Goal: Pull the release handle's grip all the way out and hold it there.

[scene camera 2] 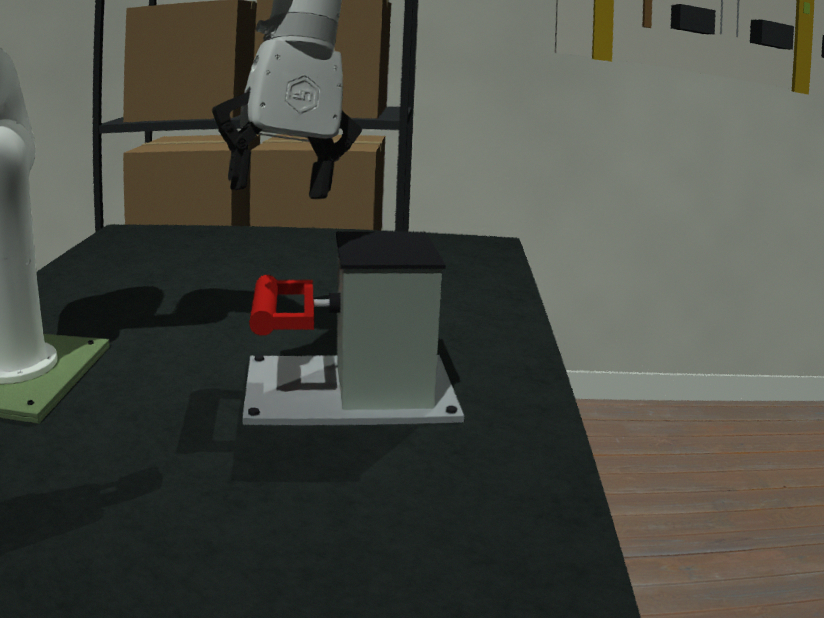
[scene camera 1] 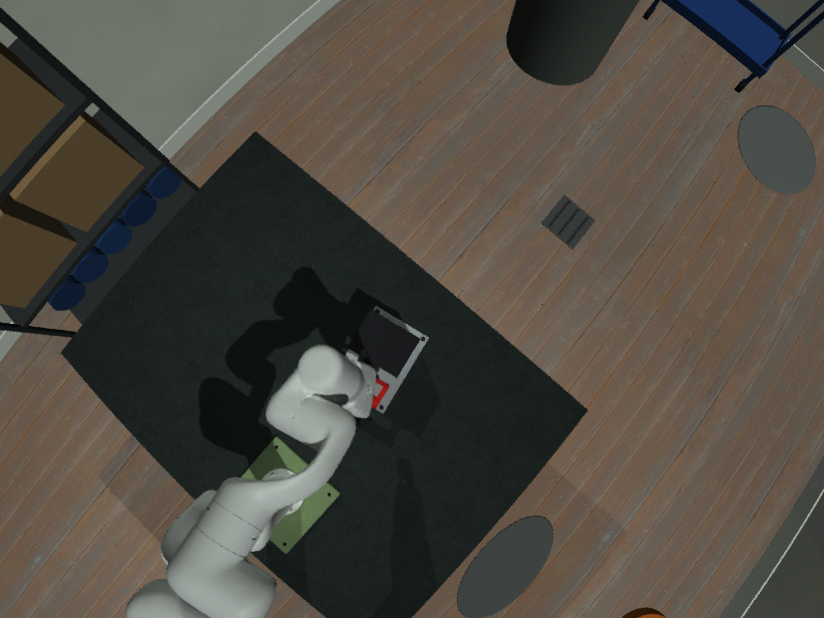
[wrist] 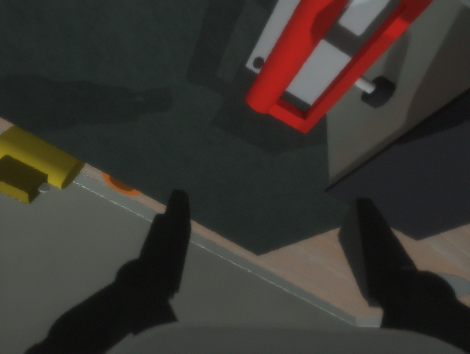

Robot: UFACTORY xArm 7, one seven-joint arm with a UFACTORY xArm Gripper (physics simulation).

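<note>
The red release handle point(scene camera 1: 381, 392) point(scene camera 2: 264, 306) point(wrist: 290, 60) is a rectangular frame with a thick round grip bar on its outer side. A short light rod point(scene camera 2: 321, 302) point(wrist: 366, 85) joins it to a black collar on the grey housing point(scene camera 2: 389, 339) point(wrist: 350, 145), leaving a small gap. The housing has a dark top and stands on a pale base plate point(scene camera 2: 292, 417). My gripper point(scene camera 2: 279, 189) point(wrist: 267, 213) is open and empty, its fingers pointing down above the handle, apart from it. In scene camera 1 the arm hides the fingers and part of the handle.
The fixture stands on a dark table top point(scene camera 1: 465, 399) point(scene camera 2: 166, 532). The arm's green mounting plate point(scene camera 1: 309, 508) point(scene camera 2: 73, 359) lies left of it in scene camera 2. A shelf rack point(scene camera 2: 406, 133) with cardboard boxes point(scene camera 2: 186, 66) stands behind the table.
</note>
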